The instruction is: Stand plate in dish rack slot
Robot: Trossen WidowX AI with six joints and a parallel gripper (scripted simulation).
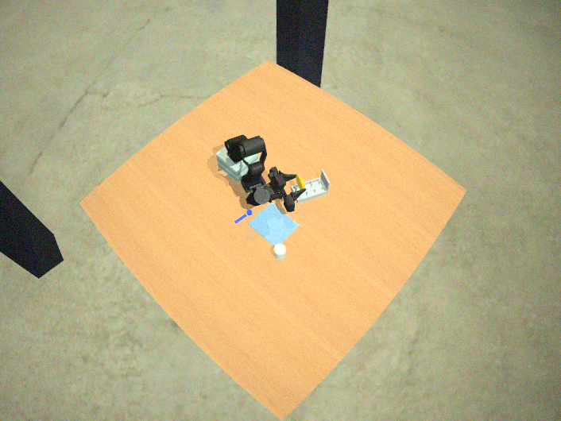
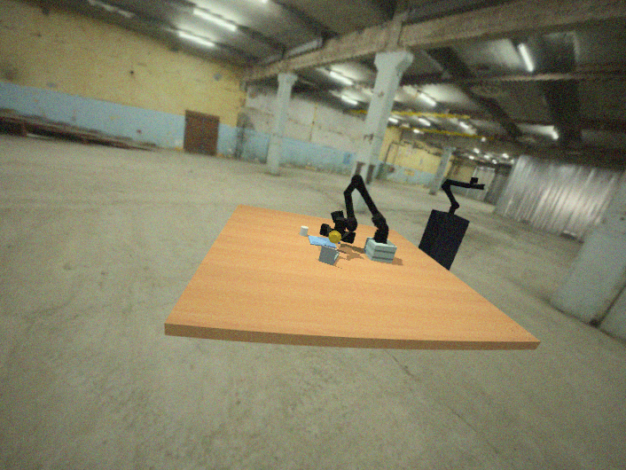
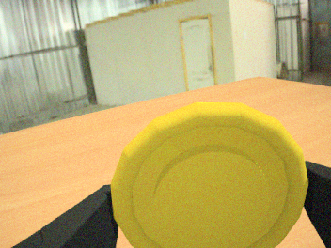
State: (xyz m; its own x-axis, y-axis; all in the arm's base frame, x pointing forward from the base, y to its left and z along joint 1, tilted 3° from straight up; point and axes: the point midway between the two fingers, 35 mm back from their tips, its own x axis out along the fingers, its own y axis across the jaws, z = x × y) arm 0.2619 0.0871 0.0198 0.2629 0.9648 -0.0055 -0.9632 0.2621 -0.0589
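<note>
Now: the grey dish rack 70 mm below my gripper tip, 40 mm to the left of it and 10 mm ahead of it. The rest, counted from my gripper tip: blue spoon (240 mm to the right, 90 mm below, 60 mm behind); then yellow plate (10 mm to the right); then white cup (230 mm to the right, 150 mm ahead, 70 mm below).
</note>
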